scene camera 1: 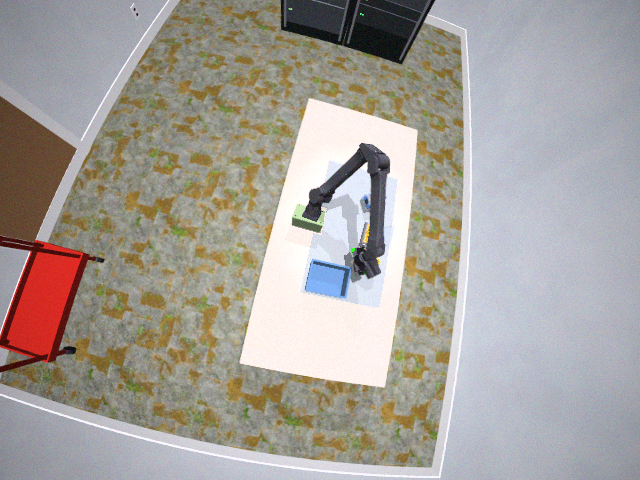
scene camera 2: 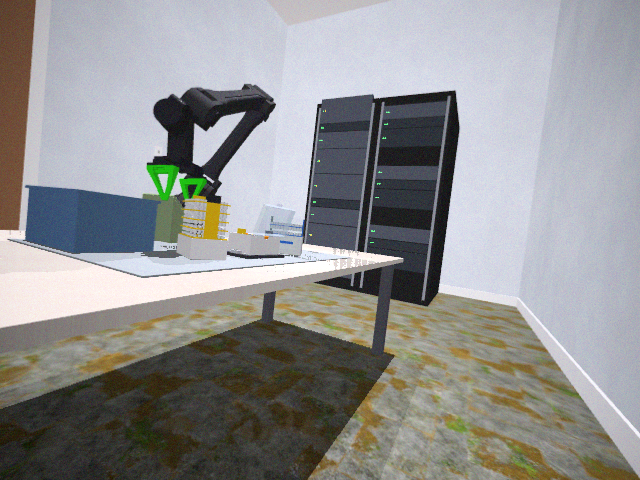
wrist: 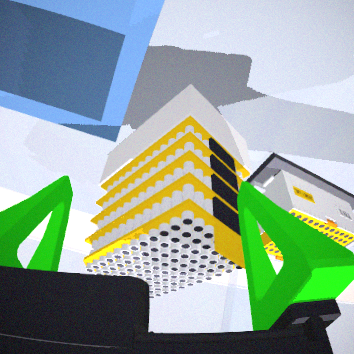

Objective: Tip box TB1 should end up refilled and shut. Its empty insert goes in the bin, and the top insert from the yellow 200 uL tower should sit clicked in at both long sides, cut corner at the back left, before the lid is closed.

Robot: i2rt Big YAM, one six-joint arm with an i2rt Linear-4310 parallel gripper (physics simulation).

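My gripper (scene camera 1: 358, 260) (scene camera 2: 177, 198) (wrist: 154, 186) has green fingers standing wide open and empty, above the yellow 200 uL tower (scene camera 2: 214, 222) (wrist: 192, 170). The tower is a stack of yellow inserts with white tips on a pale base, and its corner faces the camera in the wrist view. Beside it stands a pale box (scene camera 2: 253, 243) (wrist: 305, 186) with a yellow insert and a small label that looks like TB1. In scene camera 1 the arm partly hides the tower and box. The blue bin (scene camera 1: 327, 279) (scene camera 2: 93, 219) (wrist: 137, 30) stands beside the tower.
A blue-marked box (scene camera 1: 365, 202) (scene camera 2: 290, 245) stands farther along the mat (scene camera 1: 341, 178), near a raised clear lid (scene camera 2: 276, 212). A green block (scene camera 1: 305, 223) (scene camera 2: 168, 222) is at the arm's base. Dark server cabinets (scene camera 1: 315, 20) (scene camera 2: 448, 206) and a red cart (scene camera 1: 43, 299) stand off the table.
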